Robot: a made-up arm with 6 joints.
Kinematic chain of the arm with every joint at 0, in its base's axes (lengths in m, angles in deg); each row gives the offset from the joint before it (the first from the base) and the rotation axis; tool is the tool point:
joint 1: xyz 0 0 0.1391 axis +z
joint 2: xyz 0 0.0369 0 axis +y
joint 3: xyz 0 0 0.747 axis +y
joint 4: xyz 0 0 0.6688 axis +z
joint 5: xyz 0 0 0 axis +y
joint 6: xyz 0 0 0.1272 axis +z
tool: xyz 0 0 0
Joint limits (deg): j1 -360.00..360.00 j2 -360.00..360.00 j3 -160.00..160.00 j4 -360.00..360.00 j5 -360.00..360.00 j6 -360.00..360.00
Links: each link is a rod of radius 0.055 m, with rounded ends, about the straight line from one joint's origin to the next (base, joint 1, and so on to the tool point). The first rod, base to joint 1, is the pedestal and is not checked.
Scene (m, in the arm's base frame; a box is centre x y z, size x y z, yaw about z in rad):
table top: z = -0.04
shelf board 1: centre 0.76 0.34 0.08 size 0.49 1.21 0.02 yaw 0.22
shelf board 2: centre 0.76 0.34 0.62 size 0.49 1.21 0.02 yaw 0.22
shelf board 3: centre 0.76 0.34 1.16 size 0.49 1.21 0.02 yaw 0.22
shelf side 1: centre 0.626 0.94 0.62 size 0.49 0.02 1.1 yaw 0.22
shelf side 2: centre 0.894 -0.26 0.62 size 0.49 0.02 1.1 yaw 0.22
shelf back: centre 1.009 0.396 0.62 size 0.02 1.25 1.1 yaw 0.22
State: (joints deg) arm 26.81 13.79 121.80 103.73 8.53 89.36
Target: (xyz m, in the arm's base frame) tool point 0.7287 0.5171 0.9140
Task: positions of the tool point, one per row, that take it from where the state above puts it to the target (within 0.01 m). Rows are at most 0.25 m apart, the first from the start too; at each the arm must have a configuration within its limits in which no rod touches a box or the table.
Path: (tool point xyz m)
1: 0.4710 0.3593 0.3134
2: 0.3172 0.3112 0.3000
3: 0.3713 0.3898 0.4799
4: 0.3717 0.4324 0.6913
5: 0.3198 0.4256 0.9140
6: 0.5127 0.4920 0.9360
7: 0.7287 0.5171 0.9141

